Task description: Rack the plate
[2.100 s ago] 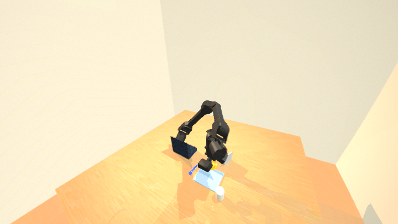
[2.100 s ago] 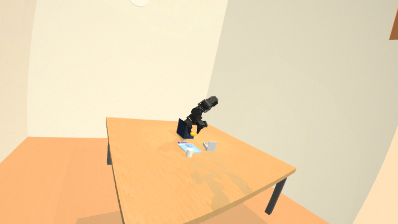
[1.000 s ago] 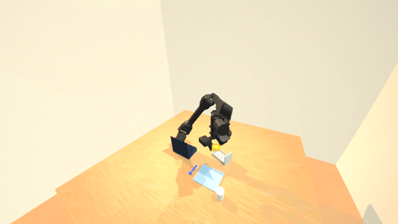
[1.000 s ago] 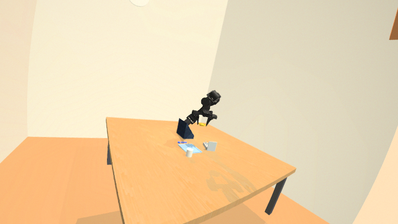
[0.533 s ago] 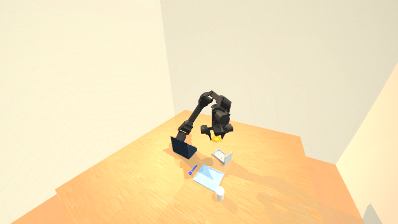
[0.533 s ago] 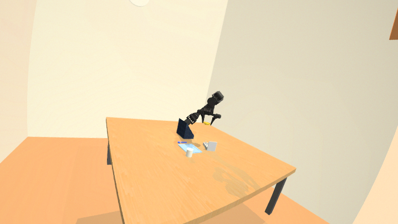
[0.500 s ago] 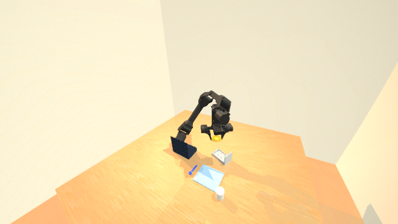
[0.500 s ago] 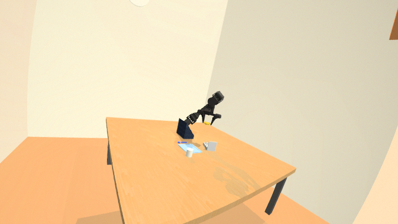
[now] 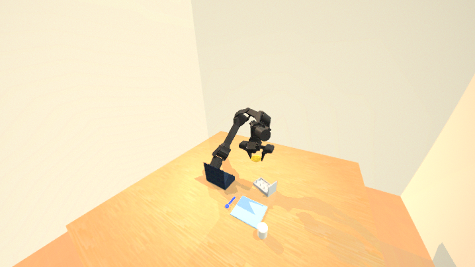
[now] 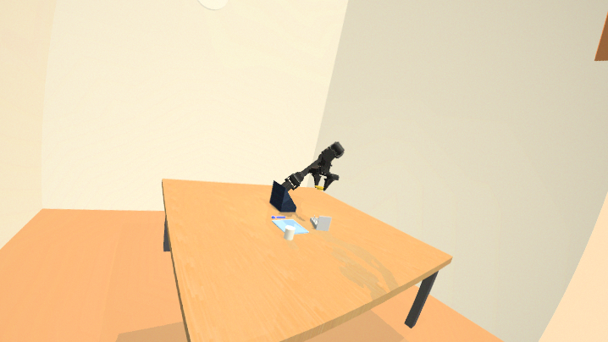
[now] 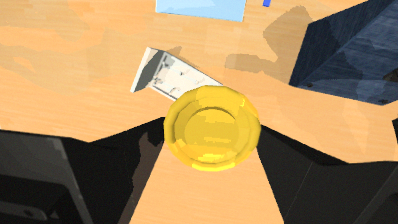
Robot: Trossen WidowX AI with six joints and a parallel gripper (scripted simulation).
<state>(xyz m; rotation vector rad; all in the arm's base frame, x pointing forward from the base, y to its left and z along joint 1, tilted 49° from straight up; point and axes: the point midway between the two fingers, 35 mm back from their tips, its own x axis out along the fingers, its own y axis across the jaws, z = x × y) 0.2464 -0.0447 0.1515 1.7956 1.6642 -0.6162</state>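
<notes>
Now: the dish rack 170 mm below my gripper tip and 60 mm ahead of it. Also, from my gripper tip: light blue mat (190 mm below, 180 mm to the right, 50 mm ahead); then blue spoon (190 mm to the right, 190 mm below, 60 mm behind); then yellow plate (10 mm above).
</notes>
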